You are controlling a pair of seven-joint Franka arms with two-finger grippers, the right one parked.
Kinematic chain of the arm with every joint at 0, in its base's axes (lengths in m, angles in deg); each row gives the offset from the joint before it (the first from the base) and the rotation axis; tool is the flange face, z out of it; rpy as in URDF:
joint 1: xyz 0 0 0.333 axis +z
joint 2: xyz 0 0 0 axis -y
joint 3: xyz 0 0 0.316 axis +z
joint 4: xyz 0.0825 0 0 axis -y
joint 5: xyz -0.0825 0 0.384 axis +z
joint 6: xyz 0 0 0 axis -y
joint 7: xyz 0.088 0 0 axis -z
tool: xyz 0 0 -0.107 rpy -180 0 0
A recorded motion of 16 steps. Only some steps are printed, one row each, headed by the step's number.
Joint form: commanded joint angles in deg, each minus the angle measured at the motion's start. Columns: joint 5, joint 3, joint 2, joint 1, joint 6, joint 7, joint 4.
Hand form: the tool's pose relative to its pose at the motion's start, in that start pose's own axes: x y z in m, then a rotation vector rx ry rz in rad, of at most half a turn. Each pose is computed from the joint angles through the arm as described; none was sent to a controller.
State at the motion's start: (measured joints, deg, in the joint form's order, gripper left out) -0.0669 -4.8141 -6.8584 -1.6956 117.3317 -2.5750 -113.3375
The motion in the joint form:
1: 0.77 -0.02 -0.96 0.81 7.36 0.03 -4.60
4: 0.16 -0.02 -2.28 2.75 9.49 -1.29 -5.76
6: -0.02 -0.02 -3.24 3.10 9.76 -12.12 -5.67
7: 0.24 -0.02 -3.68 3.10 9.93 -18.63 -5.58
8: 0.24 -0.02 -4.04 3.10 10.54 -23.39 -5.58
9: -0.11 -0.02 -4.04 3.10 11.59 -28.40 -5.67
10: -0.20 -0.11 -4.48 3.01 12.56 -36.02 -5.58
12: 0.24 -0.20 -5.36 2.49 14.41 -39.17 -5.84
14: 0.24 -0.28 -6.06 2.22 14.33 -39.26 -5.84
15: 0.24 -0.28 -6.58 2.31 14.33 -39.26 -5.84
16: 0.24 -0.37 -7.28 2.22 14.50 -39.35 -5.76
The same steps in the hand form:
1: -0.0030 -0.0087 0.0351 0.0079 0.0320 -0.0060
4: -0.0027 -0.0278 0.0538 -0.0042 0.0258 -0.0690
6: -0.0011 -0.0313 0.0621 -0.0095 0.0145 -0.2661
7: -0.0001 -0.0315 0.0655 -0.0069 0.0115 -0.3771
8: 0.0013 -0.0315 0.0681 -0.0089 0.0154 -0.4602
9: 0.0028 -0.0314 0.0672 -0.0187 0.0301 -0.5514
10: 0.0052 -0.0296 0.0693 -0.0264 0.0388 -0.6824
12: 0.0077 -0.0237 0.0772 -0.0277 0.0516 -0.7221
14: 0.0077 -0.0203 0.0844 -0.0238 0.0381 -0.7178
15: 0.0078 -0.0212 0.0896 -0.0213 0.0292 -0.7195
16: 0.0086 -0.0195 0.0958 -0.0197 0.0213 -0.7182

